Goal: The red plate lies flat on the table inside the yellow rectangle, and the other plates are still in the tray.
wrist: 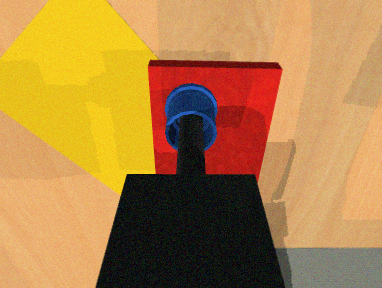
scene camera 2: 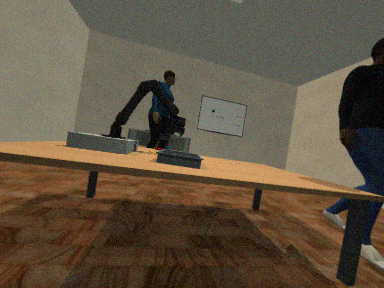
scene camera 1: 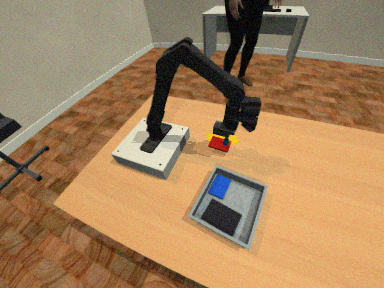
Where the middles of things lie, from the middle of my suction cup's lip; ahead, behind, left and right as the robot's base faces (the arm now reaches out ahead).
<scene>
Right now my suction cup is 30 mm past the yellow rectangle [wrist: 81,81], 60 mm to the right of it and 50 mm above it. The rest, counted from my suction cup: grey tray [scene camera 1: 246,196] 100 mm ahead, 280 mm to the right, 20 mm below; then red plate [wrist: 245,92] 30 mm behind, 10 mm to the right, 10 mm below.
</scene>
